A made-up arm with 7 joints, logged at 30 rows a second.
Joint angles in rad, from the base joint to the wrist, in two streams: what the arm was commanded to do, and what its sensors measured. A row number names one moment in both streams.
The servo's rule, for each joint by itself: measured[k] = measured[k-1] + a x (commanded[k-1-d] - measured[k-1]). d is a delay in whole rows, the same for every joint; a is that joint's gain. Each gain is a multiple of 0.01, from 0.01 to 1. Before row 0 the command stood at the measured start. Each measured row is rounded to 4 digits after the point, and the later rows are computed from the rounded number. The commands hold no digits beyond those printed.
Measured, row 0:
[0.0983 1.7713 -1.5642 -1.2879 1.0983 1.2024 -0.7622]
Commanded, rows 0 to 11:
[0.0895 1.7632 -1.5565 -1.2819 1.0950 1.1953 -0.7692]
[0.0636 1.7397 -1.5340 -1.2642 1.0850 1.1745 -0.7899]
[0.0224 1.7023 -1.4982 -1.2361 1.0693 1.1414 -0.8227]
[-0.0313 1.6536 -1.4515 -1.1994 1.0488 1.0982 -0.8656]
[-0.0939 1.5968 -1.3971 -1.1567 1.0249 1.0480 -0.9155]
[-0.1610 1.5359 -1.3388 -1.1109 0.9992 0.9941 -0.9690]
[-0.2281 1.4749 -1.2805 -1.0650 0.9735 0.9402 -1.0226]
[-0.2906 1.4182 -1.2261 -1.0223 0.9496 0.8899 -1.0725]
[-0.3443 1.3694 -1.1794 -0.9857 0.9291 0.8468 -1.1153]
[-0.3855 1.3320 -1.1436 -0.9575 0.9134 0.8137 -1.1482]
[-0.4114 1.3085 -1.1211 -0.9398 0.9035 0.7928 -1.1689]
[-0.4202 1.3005 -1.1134 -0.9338 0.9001 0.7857 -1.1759]
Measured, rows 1 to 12:
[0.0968 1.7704 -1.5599 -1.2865 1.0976 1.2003 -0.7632]
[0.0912 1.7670 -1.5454 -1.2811 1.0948 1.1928 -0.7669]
[0.0795 1.7599 -1.5190 -1.2703 1.0892 1.1779 -0.7747]
[0.0607 1.7482 -1.4812 -1.2533 1.0803 1.1548 -0.7874]
[0.0344 1.7315 -1.4341 -1.2301 1.0681 1.1238 -0.8053]
[0.0012 1.7100 -1.3807 -1.2015 1.0529 1.0862 -0.8282]
[-0.0378 1.6841 -1.3246 -1.1687 1.0354 1.0439 -0.8554]
[-0.0808 1.6549 -1.2694 -1.1336 1.0165 0.9992 -0.8858]
[-0.1256 1.6235 -1.2190 -1.0981 0.9973 0.9550 -0.9179]
[-0.1698 1.5914 -1.1768 -1.0644 0.9788 0.9140 -0.9501]
[-0.2109 1.5603 -1.1456 -1.0345 0.9622 0.8789 -0.9807]
[-0.2465 1.5317 -1.1276 -1.0103 0.9485 0.8519 -1.0080]
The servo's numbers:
d 0
a 0.17 0.11 0.56 0.24 0.22 0.29 0.14

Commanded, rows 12 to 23:
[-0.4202 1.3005 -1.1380 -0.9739 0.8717 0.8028 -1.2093]
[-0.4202 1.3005 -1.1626 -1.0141 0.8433 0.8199 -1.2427]
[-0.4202 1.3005 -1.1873 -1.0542 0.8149 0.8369 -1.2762]
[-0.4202 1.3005 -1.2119 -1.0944 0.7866 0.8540 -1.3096]
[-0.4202 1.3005 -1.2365 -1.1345 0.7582 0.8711 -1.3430]
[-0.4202 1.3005 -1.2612 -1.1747 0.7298 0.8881 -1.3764]
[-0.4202 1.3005 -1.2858 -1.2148 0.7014 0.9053 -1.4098]
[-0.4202 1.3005 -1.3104 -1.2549 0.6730 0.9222 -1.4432]
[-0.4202 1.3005 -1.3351 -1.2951 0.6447 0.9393 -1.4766]
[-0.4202 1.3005 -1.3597 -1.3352 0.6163 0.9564 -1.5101]
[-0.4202 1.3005 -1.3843 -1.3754 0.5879 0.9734 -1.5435]
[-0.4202 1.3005 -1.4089 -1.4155 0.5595 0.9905 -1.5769]
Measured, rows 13 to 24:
[-0.2760 1.5063 -1.1334 -1.0016 0.9316 0.8377 -1.0362]
[-0.3005 1.4837 -1.1498 -1.0046 0.9122 0.8325 -1.0651]
[-0.3208 1.4635 -1.1708 -1.0165 0.8908 0.8338 -1.0947]
[-0.3377 1.4456 -1.1938 -1.0352 0.8679 0.8397 -1.1248]
[-0.3517 1.4296 -1.2177 -1.0590 0.8438 0.8488 -1.1553]
[-0.3633 1.4154 -1.2421 -1.0868 0.8187 0.8602 -1.1863]
[-0.3730 1.4028 -1.2666 -1.1175 0.7929 0.8733 -1.2176]
[-0.3810 1.3915 -1.2911 -1.1505 0.7665 0.8875 -1.2492]
[-0.3877 1.3815 -1.3157 -1.1852 0.7397 0.9025 -1.2810]
[-0.3932 1.3726 -1.3403 -1.2212 0.7126 0.9181 -1.3131]
[-0.3978 1.3647 -1.3649 -1.2582 0.6852 0.9341 -1.3454]
[-0.4016 1.3576 -1.3895 -1.2960 0.6575 0.9505 -1.3778]

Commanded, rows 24 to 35:
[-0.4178 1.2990 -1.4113 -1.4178 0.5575 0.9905 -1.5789]
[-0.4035 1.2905 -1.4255 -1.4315 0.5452 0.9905 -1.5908]
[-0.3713 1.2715 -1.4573 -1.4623 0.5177 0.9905 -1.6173]
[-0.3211 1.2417 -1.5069 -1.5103 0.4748 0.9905 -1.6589]
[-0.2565 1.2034 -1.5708 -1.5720 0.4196 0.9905 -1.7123]
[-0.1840 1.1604 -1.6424 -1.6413 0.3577 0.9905 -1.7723]
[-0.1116 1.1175 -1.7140 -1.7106 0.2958 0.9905 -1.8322]
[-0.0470 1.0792 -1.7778 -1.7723 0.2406 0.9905 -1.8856]
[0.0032 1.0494 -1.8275 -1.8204 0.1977 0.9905 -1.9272]
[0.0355 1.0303 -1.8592 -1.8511 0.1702 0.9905 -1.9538]
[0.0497 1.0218 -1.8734 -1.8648 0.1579 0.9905 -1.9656]
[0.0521 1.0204 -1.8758 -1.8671 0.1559 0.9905 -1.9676]
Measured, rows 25 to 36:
[-0.4044 1.3512 -1.4017 -1.3252 0.6355 0.9621 -1.4060]
[-0.4042 1.3445 -1.4150 -1.3507 0.6156 0.9703 -1.4319]
[-0.3986 1.3365 -1.4387 -1.3775 0.5941 0.9762 -1.4579]
[-0.3854 1.3261 -1.4769 -1.4094 0.5679 0.9803 -1.4860]
[-0.3635 1.3126 -1.5295 -1.4484 0.5353 0.9833 -1.5177]
[-0.3330 1.2959 -1.5927 -1.4947 0.4962 0.9854 -1.5533]
[-0.2954 1.2763 -1.6606 -1.5465 0.4521 0.9869 -1.5923]
[-0.2532 1.2546 -1.7262 -1.6007 0.4056 0.9879 -1.6334]
[-0.2096 1.2320 -1.7829 -1.6534 0.3599 0.9887 -1.6745]
[-0.1679 1.2098 -1.8256 -1.7008 0.3182 0.9892 -1.7136]
[-0.1309 1.1891 -1.8524 -1.7402 0.2829 0.9896 -1.7489]
[-0.0998 1.1705 -1.8655 -1.7707 0.2550 0.9899 -1.7795]

